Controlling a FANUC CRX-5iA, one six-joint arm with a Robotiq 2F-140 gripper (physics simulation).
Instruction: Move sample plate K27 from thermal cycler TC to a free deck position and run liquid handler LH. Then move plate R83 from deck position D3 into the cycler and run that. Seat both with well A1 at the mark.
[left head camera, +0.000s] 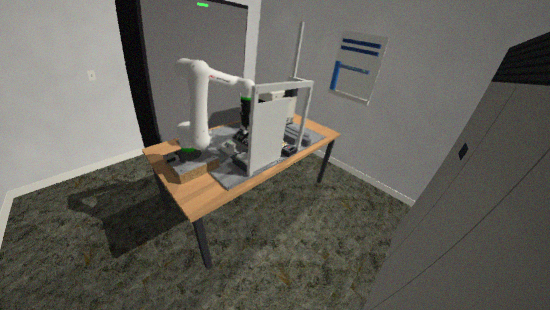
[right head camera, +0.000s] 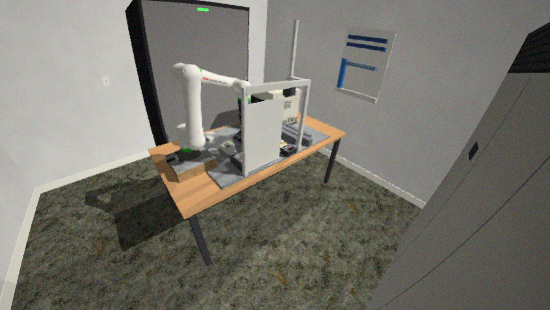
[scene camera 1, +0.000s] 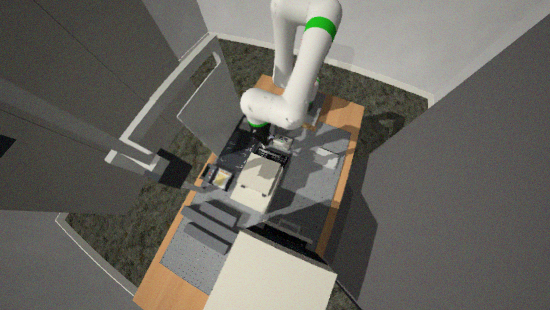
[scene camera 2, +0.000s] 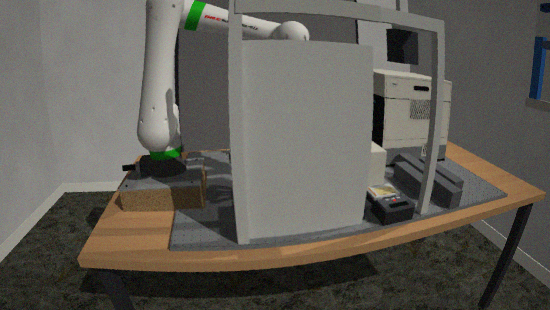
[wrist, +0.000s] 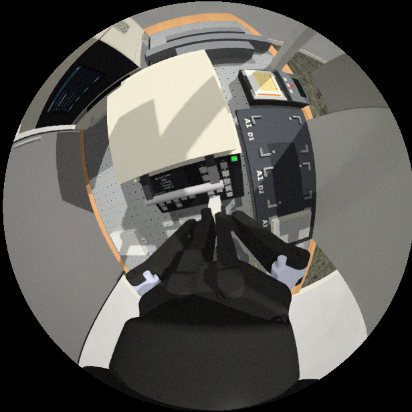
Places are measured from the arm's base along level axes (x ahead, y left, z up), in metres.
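Pixels of known places: gripper, between the fingertips: (left head camera: 245, 133) (scene camera 1: 265, 147); arm's base, origin of its link: (left head camera: 191, 154) (right head camera: 190, 154) (scene camera 2: 167, 170).
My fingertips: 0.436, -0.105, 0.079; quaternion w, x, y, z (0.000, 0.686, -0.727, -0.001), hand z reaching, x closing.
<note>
For each thing: its top centre in the pictures, then the offset to it from my fingertips, as dx, dy, dz. "pt": a spot on its surface instead.
- cream thermal cycler, a spot on its surface: (scene camera 1: 261, 175) pt +0.173, +0.055, +0.053
- large cream machine with a dark front, centre of its top: (scene camera 2: 402, 73) (right head camera: 276, 87) (left head camera: 273, 87) +0.630, +0.262, +0.254
- clear-grey panel, a spot on its surface: (scene camera 2: 305, 135) pt -0.047, -0.280, +0.126
- small black device, centre of its top: (scene camera 2: 388, 194) (scene camera 1: 215, 176) (right head camera: 284, 145) (left head camera: 285, 145) +0.251, -0.239, -0.091
- yellow-topped plate, centre of its top: (scene camera 2: 383, 190) (scene camera 1: 221, 179) +0.253, -0.197, -0.095
- small white box, centre of its top: (scene camera 1: 326, 157) (right head camera: 211, 134) -0.114, +0.372, -0.120
The gripper (scene camera 1: 264, 145) (wrist: 215, 204) is shut with nothing between its fingers; its tips are at the front of the cream thermal cycler (scene camera 1: 261, 175) (wrist: 170, 110), close to the keypad and lid handle (wrist: 190, 192). Whether they touch it I cannot tell. The cycler's lid is down, a green light (wrist: 234, 158) shows on its panel, and plate K27 does not show. A pale plate (wrist: 292, 228), at the D3 place, lies on the dark deck (wrist: 287, 135). D1 and D2 hold no plate. The large cream machine with a dark front (scene camera 1: 275, 272) (scene camera 2: 415, 120) appears to be the liquid handler.
A clear-grey panel (left head camera: 270, 135) (scene camera 2: 305, 135) stands along the table edge. A small black device (scene camera 2: 392, 207) bears a yellow-topped plate (scene camera 1: 221, 178) (wrist: 265, 82). Grey blocks (scene camera 1: 207, 237) (scene camera 2: 425, 180) lie behind it. A small white box (scene camera 1: 327, 156) (wrist: 130, 242) sits across from the deck.
</note>
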